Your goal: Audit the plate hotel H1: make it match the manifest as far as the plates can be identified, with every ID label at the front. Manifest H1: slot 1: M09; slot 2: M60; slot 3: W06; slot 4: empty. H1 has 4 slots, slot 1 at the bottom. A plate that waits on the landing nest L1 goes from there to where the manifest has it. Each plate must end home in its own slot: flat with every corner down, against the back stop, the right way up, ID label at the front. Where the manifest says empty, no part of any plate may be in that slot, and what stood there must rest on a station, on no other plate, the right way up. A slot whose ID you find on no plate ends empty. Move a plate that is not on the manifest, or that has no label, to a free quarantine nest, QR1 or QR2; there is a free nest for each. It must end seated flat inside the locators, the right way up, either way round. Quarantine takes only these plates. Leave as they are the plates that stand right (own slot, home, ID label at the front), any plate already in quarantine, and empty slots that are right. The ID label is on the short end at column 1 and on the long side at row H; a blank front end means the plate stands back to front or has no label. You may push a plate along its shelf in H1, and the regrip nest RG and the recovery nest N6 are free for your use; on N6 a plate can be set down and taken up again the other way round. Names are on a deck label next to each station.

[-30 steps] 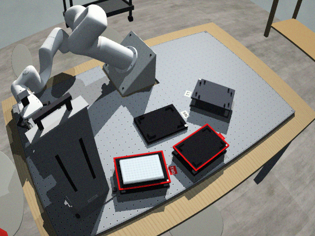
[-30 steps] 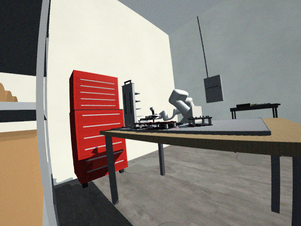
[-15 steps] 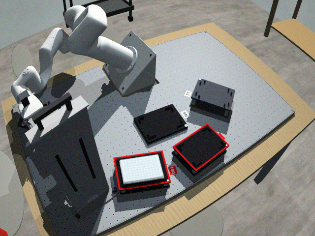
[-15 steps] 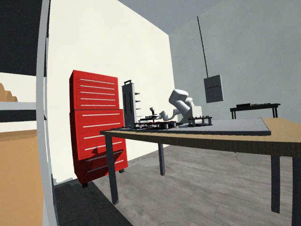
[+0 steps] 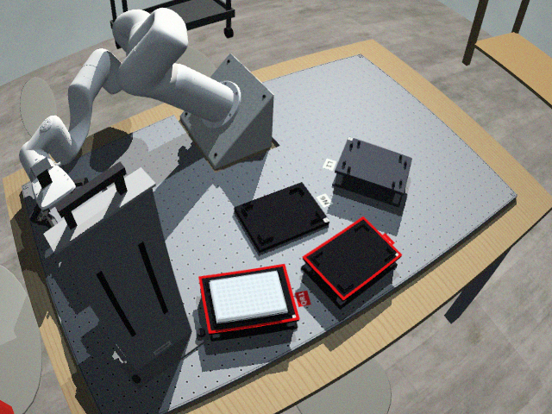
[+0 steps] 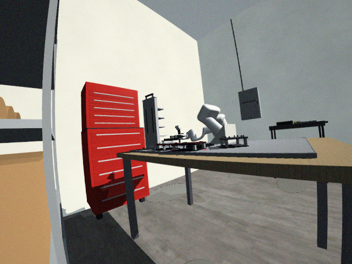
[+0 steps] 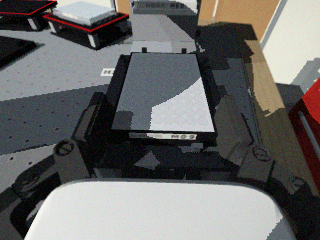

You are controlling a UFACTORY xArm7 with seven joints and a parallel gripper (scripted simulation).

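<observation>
The dark-framed plate lies 50 mm ahead of my hand, 10 mm to the left of it and 20 mm below it. The rest, counted from my hand: plate hotel H1: 310 mm ahead, 50 mm to the left, 120 mm above; white well plate: 320 mm ahead, 240 mm to the left, 40 mm below; black nest N6: 180 mm ahead, 420 mm to the left, 80 mm below.
</observation>
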